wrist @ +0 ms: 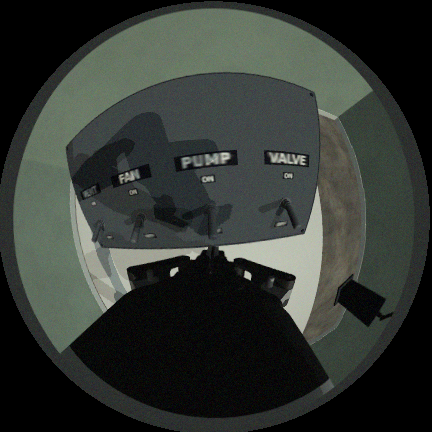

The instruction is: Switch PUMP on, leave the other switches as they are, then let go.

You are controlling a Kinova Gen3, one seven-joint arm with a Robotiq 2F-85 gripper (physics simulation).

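Frame: origin at the arm's base, x ahead, y left, z up, level; metres.
Where they show: gripper, fingertip midpoint: (212,253).
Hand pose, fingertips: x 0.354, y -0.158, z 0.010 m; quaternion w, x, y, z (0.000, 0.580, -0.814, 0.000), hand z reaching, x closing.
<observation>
After its pixels a point has its place.
A dark grey panel (240,110) @[x 0.518, y -0.246, z 0.045 m] fills the upper middle of the view, with labels VENT, FAN, PUMP and VALVE from left to right and ON marked above each switch. The PUMP switch (211,222) @[x 0.394, y -0.168, z 0.008 m] is a thin lever under its label, and its tip points down in the view. The VALVE switch (290,214) @[x 0.370, y -0.281, z 0.005 m], the FAN switch (137,228) @[x 0.417, y -0.055, z 0.004 m] and the VENT switch (98,232) @[x 0.438, y 0.061, z 0.000 m] also point down. My gripper (212,253) @[x 0.354, y -0.158, z 0.010 m] is shut and empty. Its fingertips show just below the PUMP lever; whether they touch it cannot be told.
Shadows of the arm fall over the left and middle of the panel. A brown surface (340,200) lies to the right behind the panel. A black box-shaped object (361,301) shows at the lower right. Green walls (200,40) surround the scene.
</observation>
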